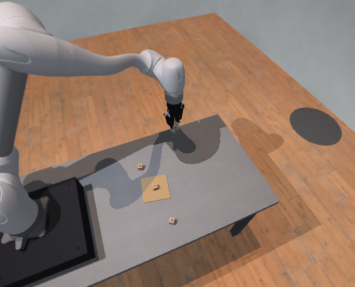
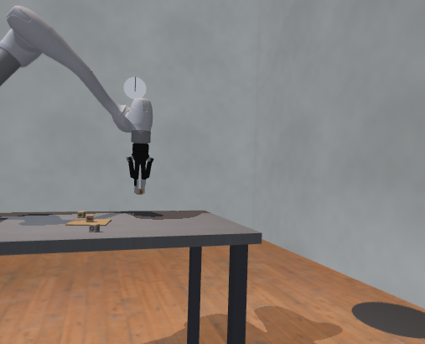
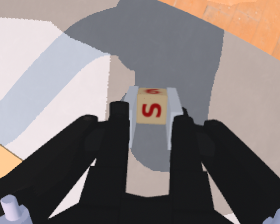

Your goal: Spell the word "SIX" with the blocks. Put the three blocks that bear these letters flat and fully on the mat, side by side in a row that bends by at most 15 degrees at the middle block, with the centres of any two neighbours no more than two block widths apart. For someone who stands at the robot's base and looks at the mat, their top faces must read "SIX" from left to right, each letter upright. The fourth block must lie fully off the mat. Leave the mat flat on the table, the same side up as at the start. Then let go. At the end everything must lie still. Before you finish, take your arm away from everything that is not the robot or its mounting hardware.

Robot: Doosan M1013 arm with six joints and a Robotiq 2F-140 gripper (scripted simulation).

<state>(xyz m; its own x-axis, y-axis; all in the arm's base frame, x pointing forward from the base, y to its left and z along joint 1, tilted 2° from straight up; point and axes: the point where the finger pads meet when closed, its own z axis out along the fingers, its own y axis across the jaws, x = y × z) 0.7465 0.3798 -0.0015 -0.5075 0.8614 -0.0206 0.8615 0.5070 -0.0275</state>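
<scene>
The tan mat lies 290 mm to the right of my hand, 170 mm behind it and 130 mm below it. Round my hand: block: 230 mm behind, 150 mm to the right, 120 mm below.
</scene>
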